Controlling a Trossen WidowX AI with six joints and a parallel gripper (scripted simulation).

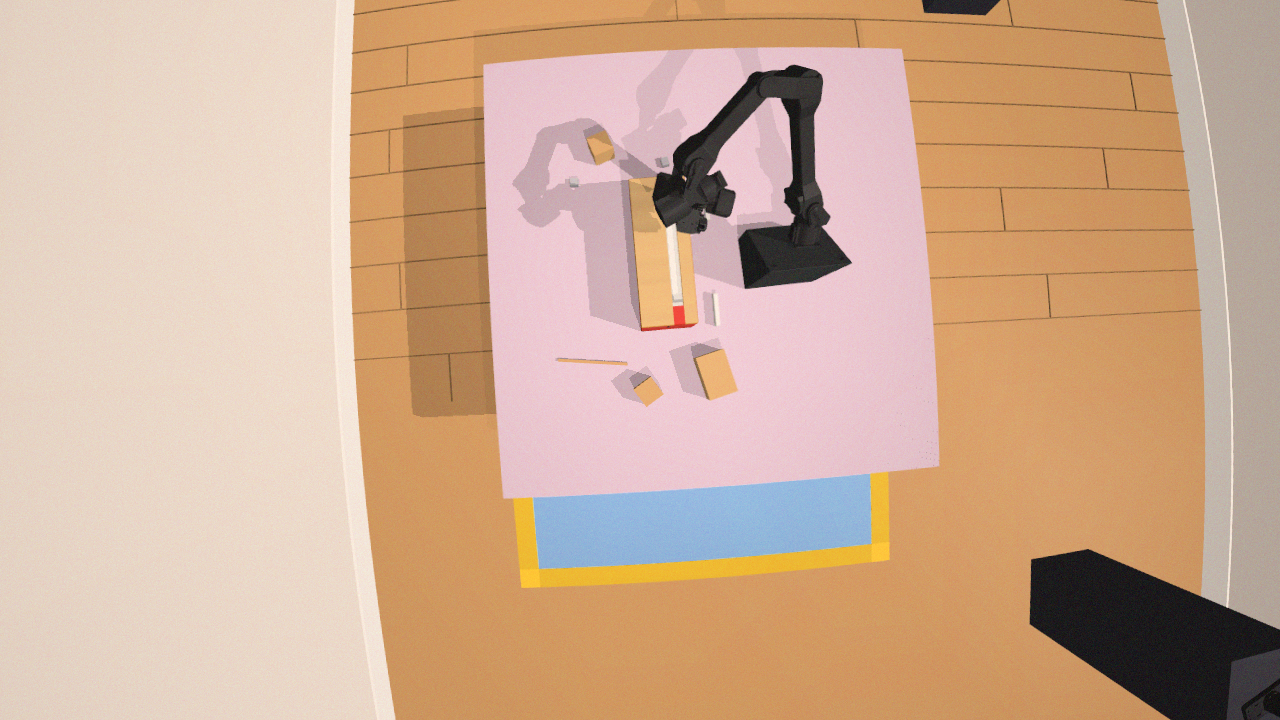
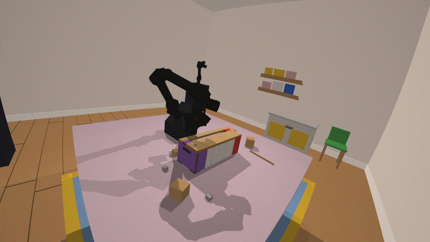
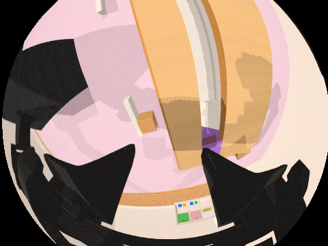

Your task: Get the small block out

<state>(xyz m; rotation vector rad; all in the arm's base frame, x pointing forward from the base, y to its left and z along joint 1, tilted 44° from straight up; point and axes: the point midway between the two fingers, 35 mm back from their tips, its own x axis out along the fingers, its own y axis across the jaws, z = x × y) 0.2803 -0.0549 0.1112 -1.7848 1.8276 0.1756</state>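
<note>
The tan block is 4 cm behind my gripper tip, 5 cm to the right of it and 13 cm below it. From my gripper tip the other things lie so: box (3 cm ahead, 12 cm to the left, 8 cm below).
</note>
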